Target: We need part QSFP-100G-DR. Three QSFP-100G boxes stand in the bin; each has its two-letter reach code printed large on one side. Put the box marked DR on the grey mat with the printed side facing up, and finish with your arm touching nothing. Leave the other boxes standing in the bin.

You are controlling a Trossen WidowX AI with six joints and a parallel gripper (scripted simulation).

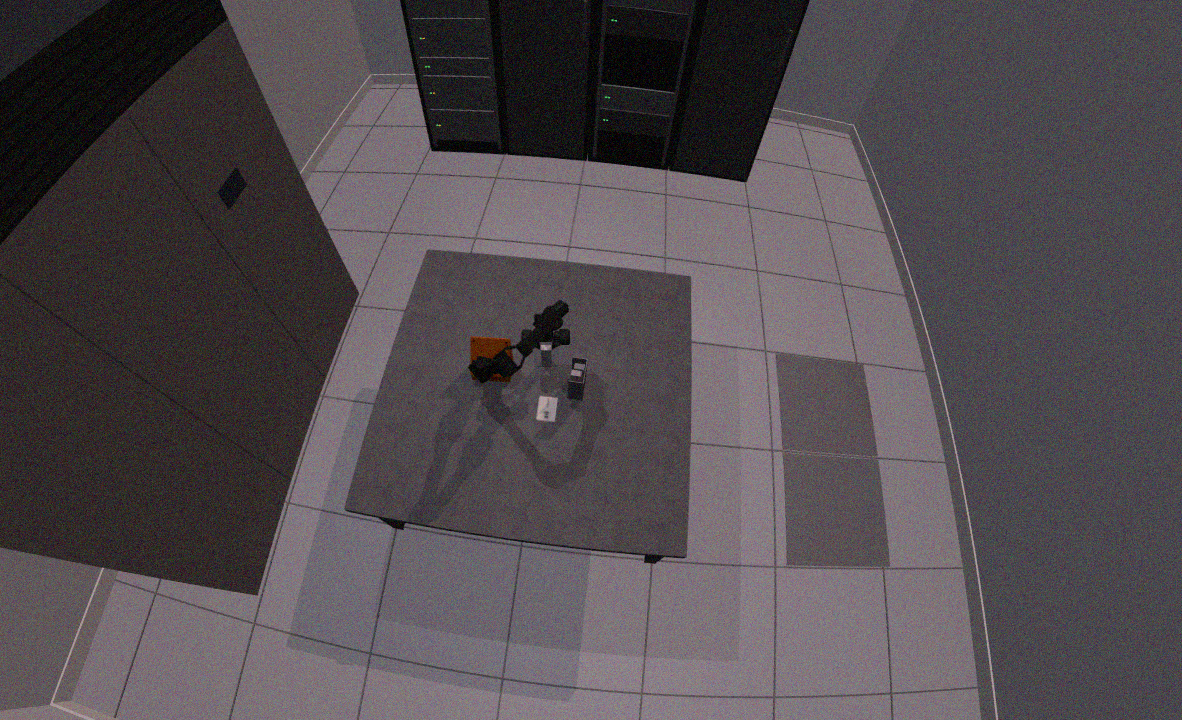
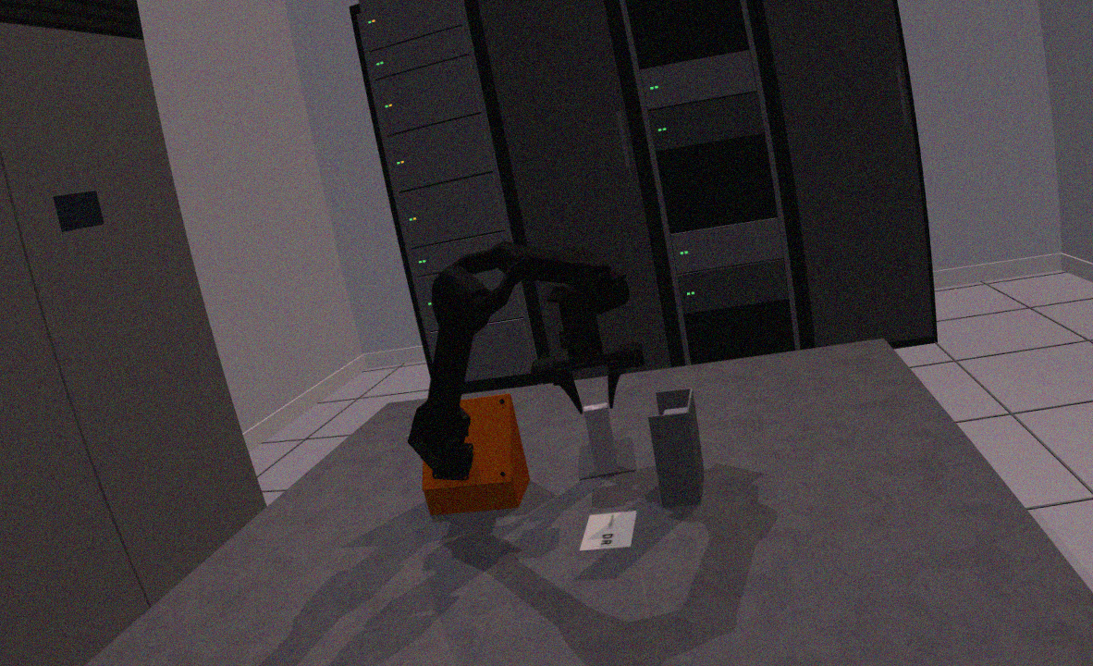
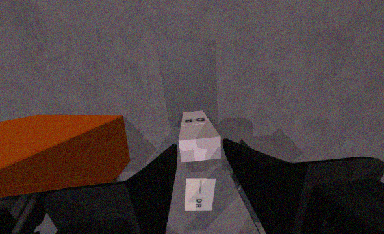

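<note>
The white box lies 5 cm below my gripper tip. From my gripper tip the other things lie so: grey mat: 11 cm below, 6 cm to the left, 1 cm behind.
</note>
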